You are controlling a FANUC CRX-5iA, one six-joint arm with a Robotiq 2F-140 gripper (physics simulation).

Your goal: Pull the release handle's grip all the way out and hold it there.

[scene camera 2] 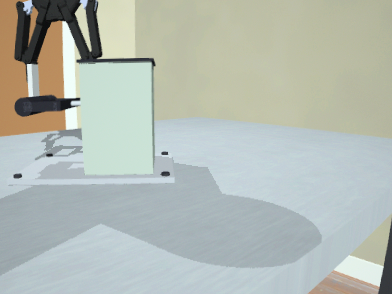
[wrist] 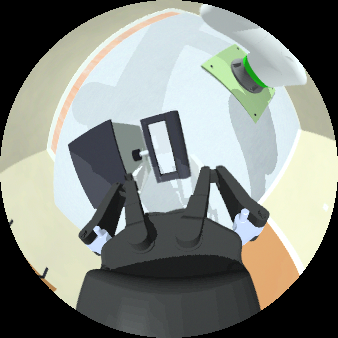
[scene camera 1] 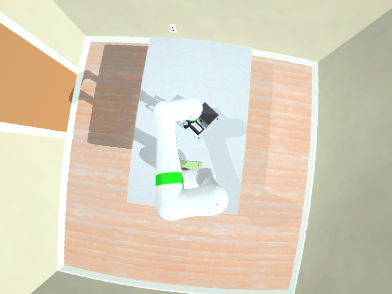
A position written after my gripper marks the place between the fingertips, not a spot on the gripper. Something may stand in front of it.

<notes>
In view: my gripper [scene camera 2: 60,102], a release handle [wrist: 101,155] and a base plate [wrist: 158,132].
My gripper is seen too in the wrist view [wrist: 167,164].
</notes>
